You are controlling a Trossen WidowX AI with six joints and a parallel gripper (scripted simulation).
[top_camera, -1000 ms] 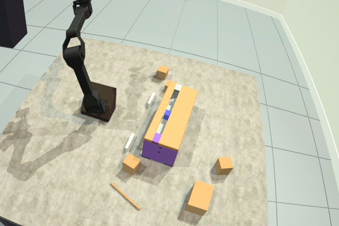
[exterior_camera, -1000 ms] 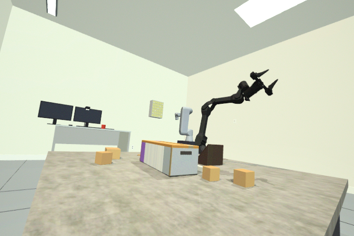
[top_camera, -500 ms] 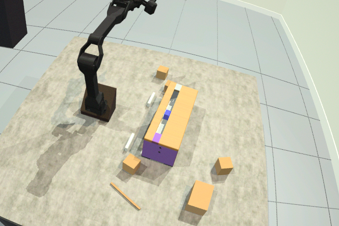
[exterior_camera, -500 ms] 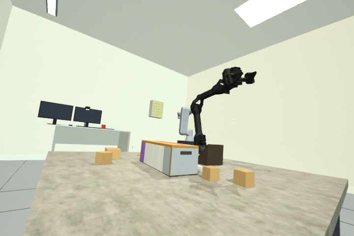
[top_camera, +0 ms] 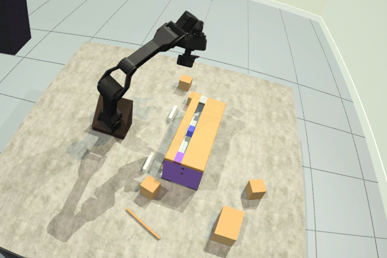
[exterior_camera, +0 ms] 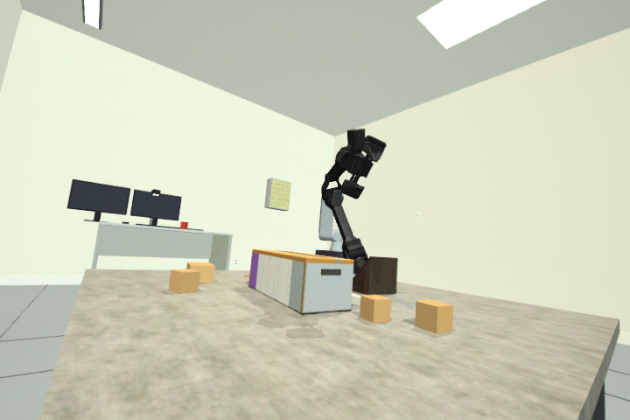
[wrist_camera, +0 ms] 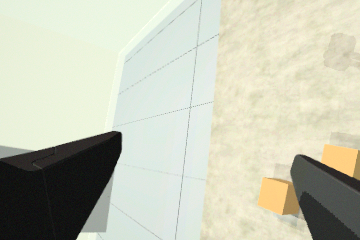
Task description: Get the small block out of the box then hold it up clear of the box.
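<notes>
Now: the tan-topped box 1 cm ahead of my gripper tip, 21 cm to the right of it and 30 cm below it. Also, from my gripper tip: blue block: 3 cm ahead, 21 cm to the right, 27 cm below; tan block: 20 cm ahead, 57 cm to the right, 33 cm below; thin stick: 9 cm behind, 60 cm to the right, 35 cm below.
</notes>
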